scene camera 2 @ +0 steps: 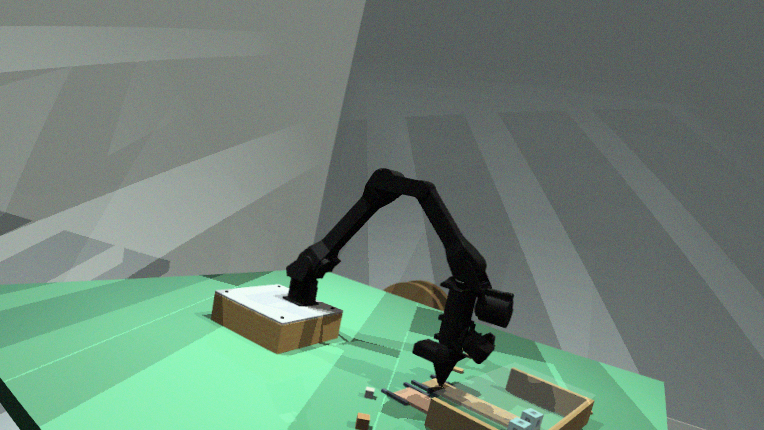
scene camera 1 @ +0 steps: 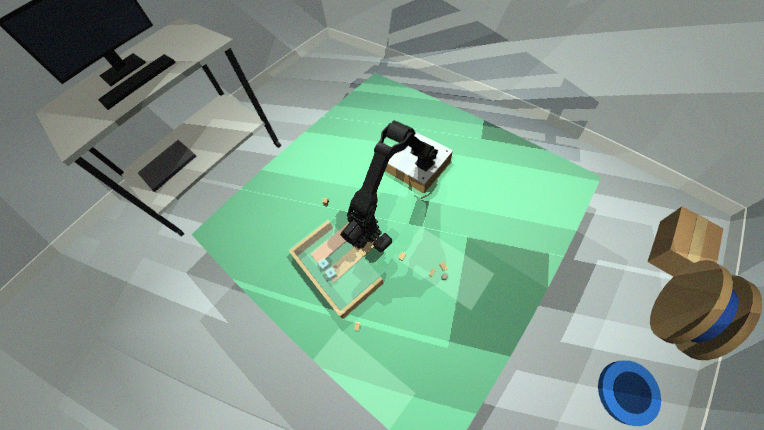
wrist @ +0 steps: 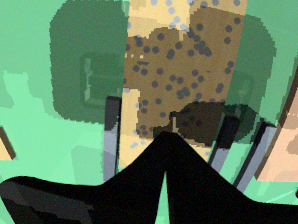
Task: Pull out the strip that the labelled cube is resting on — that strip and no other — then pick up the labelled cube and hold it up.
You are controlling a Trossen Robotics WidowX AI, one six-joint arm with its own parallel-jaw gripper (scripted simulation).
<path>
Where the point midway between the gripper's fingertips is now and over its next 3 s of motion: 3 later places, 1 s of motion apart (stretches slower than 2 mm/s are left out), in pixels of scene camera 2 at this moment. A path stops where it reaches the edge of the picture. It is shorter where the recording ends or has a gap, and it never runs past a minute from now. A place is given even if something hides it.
My gripper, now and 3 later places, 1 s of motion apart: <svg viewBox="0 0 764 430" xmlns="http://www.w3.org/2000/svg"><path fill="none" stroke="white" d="M440 384L435 383L419 375L403 368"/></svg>
</path>
